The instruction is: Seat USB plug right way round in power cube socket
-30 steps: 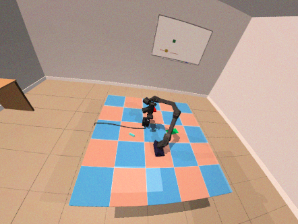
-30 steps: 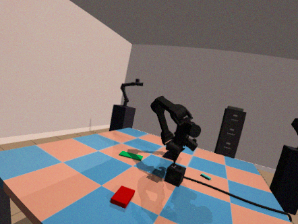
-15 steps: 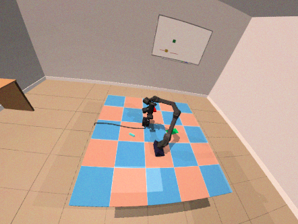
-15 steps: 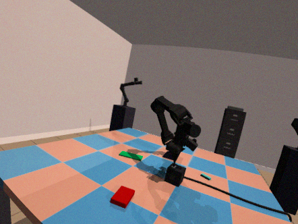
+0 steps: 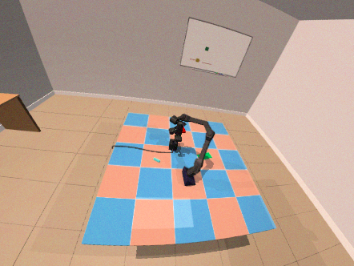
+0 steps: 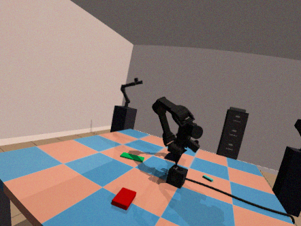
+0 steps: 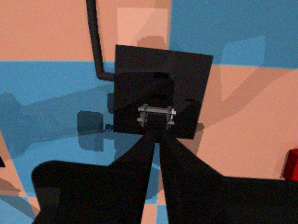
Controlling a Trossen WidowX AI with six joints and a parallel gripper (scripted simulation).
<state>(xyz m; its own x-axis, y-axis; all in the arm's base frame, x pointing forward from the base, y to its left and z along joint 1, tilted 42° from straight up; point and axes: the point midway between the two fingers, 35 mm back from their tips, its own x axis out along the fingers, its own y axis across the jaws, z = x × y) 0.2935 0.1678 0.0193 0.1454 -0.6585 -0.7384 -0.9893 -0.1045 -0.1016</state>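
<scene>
The USB plug lies 10 mm below my gripper tip. The rest, counted from my gripper tip: USB socket (30 mm below); then red block (290 mm ahead, 90 mm below, 80 mm to the right); then small teal piece (180 mm behind, 160 mm to the left, 100 mm below).
</scene>
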